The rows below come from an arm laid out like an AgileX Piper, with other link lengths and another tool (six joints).
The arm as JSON. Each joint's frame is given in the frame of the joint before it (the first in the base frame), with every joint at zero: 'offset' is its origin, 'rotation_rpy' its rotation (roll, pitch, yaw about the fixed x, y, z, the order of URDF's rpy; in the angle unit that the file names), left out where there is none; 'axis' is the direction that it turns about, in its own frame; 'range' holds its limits. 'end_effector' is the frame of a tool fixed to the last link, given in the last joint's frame.
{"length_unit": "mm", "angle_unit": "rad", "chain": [
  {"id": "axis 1", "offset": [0.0, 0.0, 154.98], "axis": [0.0, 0.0, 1.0], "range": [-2.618, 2.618]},
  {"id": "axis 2", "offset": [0.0, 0.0, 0.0], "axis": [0.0, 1.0, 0.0], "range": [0.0, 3.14]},
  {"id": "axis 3", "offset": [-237.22, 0.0, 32.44], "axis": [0.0, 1.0, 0.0], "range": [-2.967, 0.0]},
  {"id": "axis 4", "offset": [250.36, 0.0, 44.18], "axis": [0.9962, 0.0, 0.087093], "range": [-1.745, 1.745]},
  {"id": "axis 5", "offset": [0.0, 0.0, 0.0], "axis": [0.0, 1.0, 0.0], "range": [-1.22, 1.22]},
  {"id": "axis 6", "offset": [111.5, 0.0, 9.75], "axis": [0.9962, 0.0, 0.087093], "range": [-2.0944, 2.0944]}
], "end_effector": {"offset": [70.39, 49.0, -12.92], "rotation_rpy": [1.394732, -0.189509, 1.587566]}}
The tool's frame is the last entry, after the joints.
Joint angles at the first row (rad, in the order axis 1, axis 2, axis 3, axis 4, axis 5, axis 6):
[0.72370 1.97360 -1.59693 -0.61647 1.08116 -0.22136]
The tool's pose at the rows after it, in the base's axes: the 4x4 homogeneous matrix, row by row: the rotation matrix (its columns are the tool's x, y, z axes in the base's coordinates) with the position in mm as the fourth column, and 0 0 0 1 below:
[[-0.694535 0.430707 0.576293 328.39], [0.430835 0.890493 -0.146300 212.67], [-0.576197 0.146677 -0.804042 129.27], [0 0 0 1]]
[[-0.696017 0.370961 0.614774 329.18], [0.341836 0.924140 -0.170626 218.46], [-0.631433 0.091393 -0.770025 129.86], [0 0 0 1]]
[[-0.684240 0.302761 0.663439 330.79], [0.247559 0.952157 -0.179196 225.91], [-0.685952 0.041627 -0.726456 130.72], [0 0 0 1]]
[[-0.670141 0.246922 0.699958 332.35], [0.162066 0.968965 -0.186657 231.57], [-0.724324 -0.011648 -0.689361 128.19], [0 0 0 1]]
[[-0.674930 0.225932 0.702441 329.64], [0.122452 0.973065 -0.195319 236.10], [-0.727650 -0.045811 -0.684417 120.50], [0 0 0 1]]
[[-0.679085 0.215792 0.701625 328.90], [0.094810 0.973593 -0.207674 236.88], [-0.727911 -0.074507 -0.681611 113.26], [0 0 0 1]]
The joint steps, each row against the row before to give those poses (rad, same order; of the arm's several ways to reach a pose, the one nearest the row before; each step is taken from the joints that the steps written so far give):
[0.02929 0.03018 -0.02450 -0.02526 0.00583 -0.00884]
[0.04503 0.02590 -0.01784 -0.07873 0.02068 -0.00659]
[0.04561 0.02130 -0.00628 -0.08695 0.00458 -0.00001]
[0.03502 0.02604 -0.00143 -0.07424 0.00225 -0.00001]
[0.02056 0.02832 -0.00478 -0.01908 0.00770 0.00003]
[0.00833 0.02371 -0.00155 -0.01401 0.00458 -0.00004]

